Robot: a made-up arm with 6 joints.
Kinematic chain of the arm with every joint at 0, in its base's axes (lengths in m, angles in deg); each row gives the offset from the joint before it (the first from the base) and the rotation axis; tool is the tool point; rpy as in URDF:
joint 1: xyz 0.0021 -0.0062 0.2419 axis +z
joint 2: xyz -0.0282 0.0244 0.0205 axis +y
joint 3: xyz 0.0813 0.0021 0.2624 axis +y
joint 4: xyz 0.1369 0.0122 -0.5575 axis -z
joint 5: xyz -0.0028 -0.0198 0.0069 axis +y
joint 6: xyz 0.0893 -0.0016 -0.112 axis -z
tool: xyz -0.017 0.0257 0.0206 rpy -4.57 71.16 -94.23
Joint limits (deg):
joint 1: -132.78..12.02
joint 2: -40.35..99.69
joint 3: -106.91..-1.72
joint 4: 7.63..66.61
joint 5: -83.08..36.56
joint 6: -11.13..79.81
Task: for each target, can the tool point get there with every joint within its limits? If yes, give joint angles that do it. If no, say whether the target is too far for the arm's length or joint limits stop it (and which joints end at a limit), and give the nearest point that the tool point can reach.
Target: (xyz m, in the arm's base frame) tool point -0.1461 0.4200 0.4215
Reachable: no: joint limits stop it (at a limit: joint 2, joint 3, joint 4, joint 5, joint 6) | nearest point -0.1494 0.4296 0.0974 | short by 0.324 m
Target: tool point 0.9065 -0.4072 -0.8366
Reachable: no: too far | nearest point 0.5580 -0.2527 -0.4248 | short by 0.561 m
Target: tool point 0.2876 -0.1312 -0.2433
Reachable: yes | joints -27.20 35.73 -26.95 19.12 1.95 38.30
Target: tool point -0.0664 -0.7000 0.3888
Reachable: yes | joints -95.17 -3.49 -54.12 27.71 -4.98 59.47
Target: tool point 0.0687 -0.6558 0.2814
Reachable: yes | joints -84.30 12.15 -53.44 18.54 -51.50 61.54
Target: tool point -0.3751 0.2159 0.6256
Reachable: no: joint limits stop it (at a limit: joint 1, joint 2, joint 4, joint 6) | nearest point -0.2570 -0.1916 0.7312 | short by 0.437 m
